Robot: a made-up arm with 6 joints. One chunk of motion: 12 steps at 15 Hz.
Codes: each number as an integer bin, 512 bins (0 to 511) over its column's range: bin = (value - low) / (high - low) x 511, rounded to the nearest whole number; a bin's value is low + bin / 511 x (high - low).
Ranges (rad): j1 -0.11..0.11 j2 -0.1..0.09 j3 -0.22..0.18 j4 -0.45..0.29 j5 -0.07..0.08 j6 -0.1..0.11
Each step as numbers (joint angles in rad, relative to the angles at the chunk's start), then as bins.
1 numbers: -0.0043 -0.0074 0.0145 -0.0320 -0.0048 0.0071
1 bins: 246 249 300 289 222 261
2 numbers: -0.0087 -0.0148 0.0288 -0.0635 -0.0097 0.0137
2 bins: 235 229 318 267 205 277
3 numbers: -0.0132 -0.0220 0.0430 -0.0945 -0.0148 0.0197
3 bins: 225 210 336 245 188 291
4 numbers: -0.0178 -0.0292 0.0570 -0.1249 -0.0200 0.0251
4 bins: 214 190 354 224 170 304
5 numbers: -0.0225 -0.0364 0.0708 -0.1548 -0.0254 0.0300
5 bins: 203 171 371 204 152 316
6 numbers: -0.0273 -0.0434 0.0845 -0.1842 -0.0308 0.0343
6 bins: 192 152 389 184 134 327
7 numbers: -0.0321 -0.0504 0.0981 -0.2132 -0.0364 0.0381
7 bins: 181 133 406 164 114 336
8 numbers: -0.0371 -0.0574 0.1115 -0.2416 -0.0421 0.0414
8 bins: 169 115 423 144 95 344
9 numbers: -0.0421 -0.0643 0.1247 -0.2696 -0.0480 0.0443
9 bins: 158 96 440 125 75 351
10 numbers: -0.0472 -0.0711 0.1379 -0.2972 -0.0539 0.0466
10 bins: 146 78 457 106 55 357
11 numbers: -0.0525 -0.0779 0.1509 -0.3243 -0.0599 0.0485
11 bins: 134 59 474 87 34 361
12 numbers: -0.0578 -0.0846 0.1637 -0.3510 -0.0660 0.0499
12 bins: 121 41 490 68 14 365
